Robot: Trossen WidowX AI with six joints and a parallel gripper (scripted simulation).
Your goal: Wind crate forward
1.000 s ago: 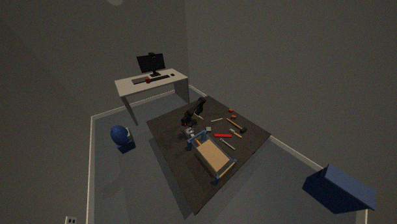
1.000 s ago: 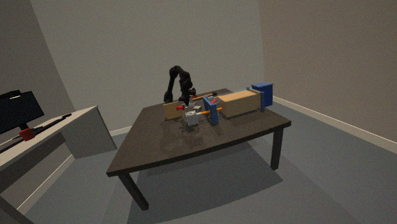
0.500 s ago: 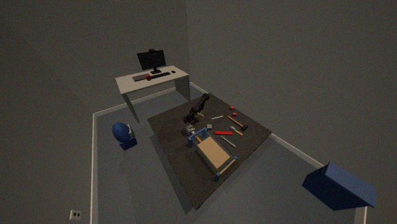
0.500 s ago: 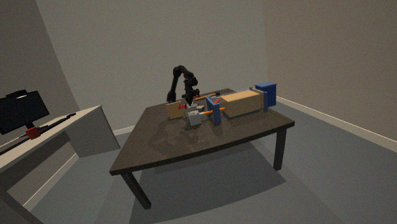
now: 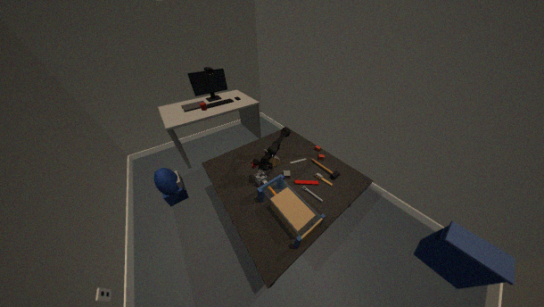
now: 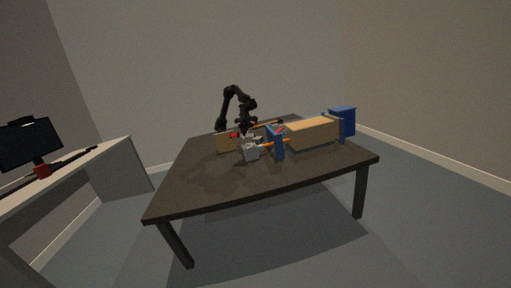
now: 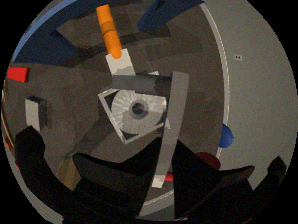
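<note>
My gripper tip is now 60 mm past the red knob, 10 mm to the left of it and 20 mm below it. From my gripper tip the other things lie so: winch handle: 10 mm behind, 10 mm above; grey hand winch: 10 mm to the right, 130 mm below; blue frame: 170 mm ahead, 20 mm to the left, 50 mm below.
</note>
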